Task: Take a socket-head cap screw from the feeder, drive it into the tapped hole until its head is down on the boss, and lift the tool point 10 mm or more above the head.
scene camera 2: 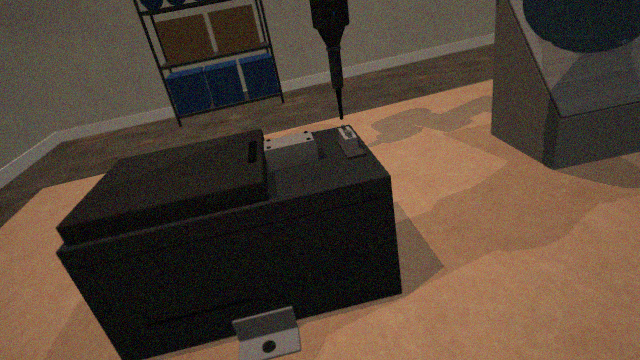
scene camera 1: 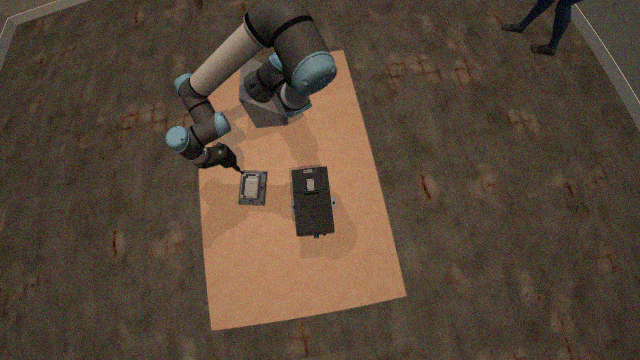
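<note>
The black screw feeder [scene camera 1: 314,215] [scene camera 2: 225,260] stands on the table, with a small light pick-up plate [scene camera 2: 347,132] on its top at one end. The grey workpiece [scene camera 1: 262,189], a flat part with a pale middle, lies beside the feeder in scene camera 1; it does not show in scene camera 2. My screwdriver [scene camera 1: 242,172] [scene camera 2: 341,118] has its thin tip at the workpiece's upper left corner in scene camera 1. In scene camera 2 the tip points down beyond the feeder. The tapped hole, the boss and any screw at the tip are too small or hidden to tell.
The arm's grey pedestal [scene camera 1: 267,116] [scene camera 2: 522,100] stands at the table's back. A bracket [scene camera 2: 272,332] with a hole sits at the feeder's foot. A shelf rack [scene camera 2: 215,56] with bins stands by the wall. A person's legs [scene camera 1: 561,25] show on the floor at upper right.
</note>
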